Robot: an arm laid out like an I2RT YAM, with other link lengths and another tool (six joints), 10 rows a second.
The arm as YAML. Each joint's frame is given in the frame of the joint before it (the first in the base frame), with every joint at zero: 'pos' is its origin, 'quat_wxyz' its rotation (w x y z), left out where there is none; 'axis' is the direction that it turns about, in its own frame. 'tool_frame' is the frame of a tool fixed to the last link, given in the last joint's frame.
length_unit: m
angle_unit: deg
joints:
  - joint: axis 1
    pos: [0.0, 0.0, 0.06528]
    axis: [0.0, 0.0, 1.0]
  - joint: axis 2
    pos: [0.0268, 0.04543, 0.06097]
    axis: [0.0, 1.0, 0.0]
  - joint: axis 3
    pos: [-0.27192, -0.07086, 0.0]
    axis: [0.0, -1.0, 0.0]
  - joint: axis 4
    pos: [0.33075, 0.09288, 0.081]
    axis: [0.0, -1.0, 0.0]
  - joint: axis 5
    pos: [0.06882, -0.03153, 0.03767]
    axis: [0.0, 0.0, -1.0]
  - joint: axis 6
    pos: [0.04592, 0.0, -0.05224]
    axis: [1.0, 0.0, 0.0]
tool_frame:
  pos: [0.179, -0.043, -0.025]
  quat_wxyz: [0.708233, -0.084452, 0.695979, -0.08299]
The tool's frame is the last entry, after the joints.
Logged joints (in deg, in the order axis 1, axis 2, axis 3, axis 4, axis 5, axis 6), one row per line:
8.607, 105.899, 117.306, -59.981, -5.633, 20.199
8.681, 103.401, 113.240, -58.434, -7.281, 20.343
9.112, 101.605, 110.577, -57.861, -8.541, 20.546
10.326, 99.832, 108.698, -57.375, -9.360, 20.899
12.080, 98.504, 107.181, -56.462, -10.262, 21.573
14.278, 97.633, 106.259, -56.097, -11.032, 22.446
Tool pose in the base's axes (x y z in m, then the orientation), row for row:
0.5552, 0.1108, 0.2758, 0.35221, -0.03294, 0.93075, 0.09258
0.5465, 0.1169, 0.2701, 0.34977, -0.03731, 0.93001, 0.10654
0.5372, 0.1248, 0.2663, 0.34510, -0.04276, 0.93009, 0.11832
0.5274, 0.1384, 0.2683, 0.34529, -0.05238, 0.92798, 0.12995
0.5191, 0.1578, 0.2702, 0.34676, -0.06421, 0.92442, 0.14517
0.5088, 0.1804, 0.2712, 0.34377, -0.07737, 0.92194, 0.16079
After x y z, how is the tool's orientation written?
As a quaternion, w x y z.
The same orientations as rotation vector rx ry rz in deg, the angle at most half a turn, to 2 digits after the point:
-4.88, 137.99, 13.73
-5.54, 138.04, 15.81
-6.36, 138.36, 17.60
-7.79, 138.04, 19.33
-9.54, 137.41, 21.58
-11.52, 137.24, 23.94

